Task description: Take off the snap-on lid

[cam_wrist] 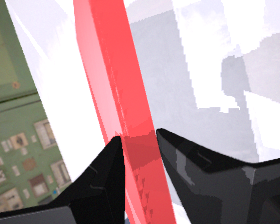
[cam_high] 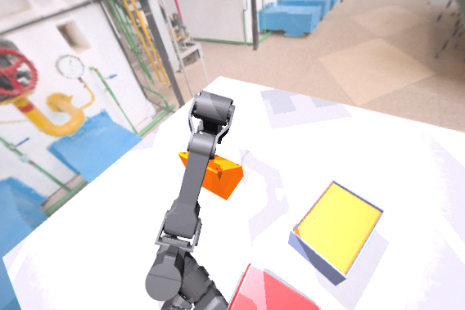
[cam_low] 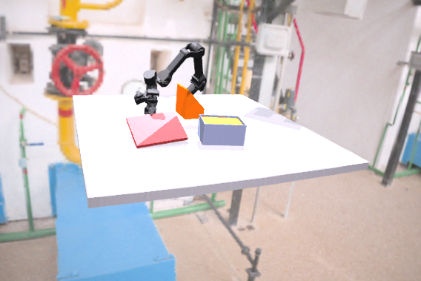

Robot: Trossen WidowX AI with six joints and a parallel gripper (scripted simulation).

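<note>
Now: the red lid 80 mm ahead of my gripper tip and 30 mm below it. Round my gripper tip: storage box: 140 mm ahead, 320 mm to the left, 40 mm below.
</note>
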